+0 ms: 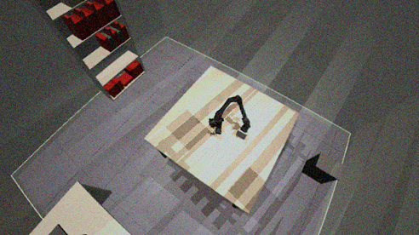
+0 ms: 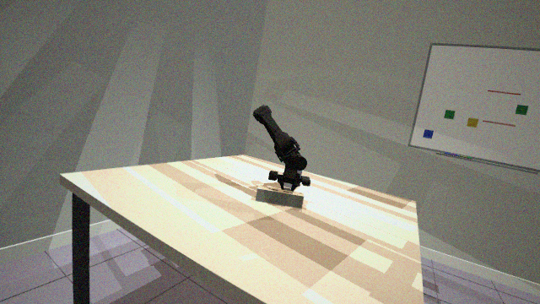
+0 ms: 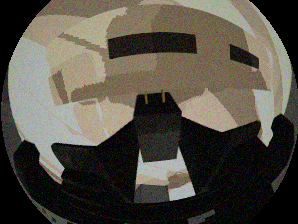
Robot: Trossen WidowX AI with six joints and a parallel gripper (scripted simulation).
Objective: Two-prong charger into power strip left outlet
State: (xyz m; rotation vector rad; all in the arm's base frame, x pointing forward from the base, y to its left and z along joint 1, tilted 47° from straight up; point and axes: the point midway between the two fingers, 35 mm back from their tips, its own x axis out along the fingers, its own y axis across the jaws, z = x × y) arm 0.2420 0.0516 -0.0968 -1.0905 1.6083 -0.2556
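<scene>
My gripper tip is now 10 mm short of the dark two-prong charger, 10 mm to the right of it and 10 mm below it.
</scene>
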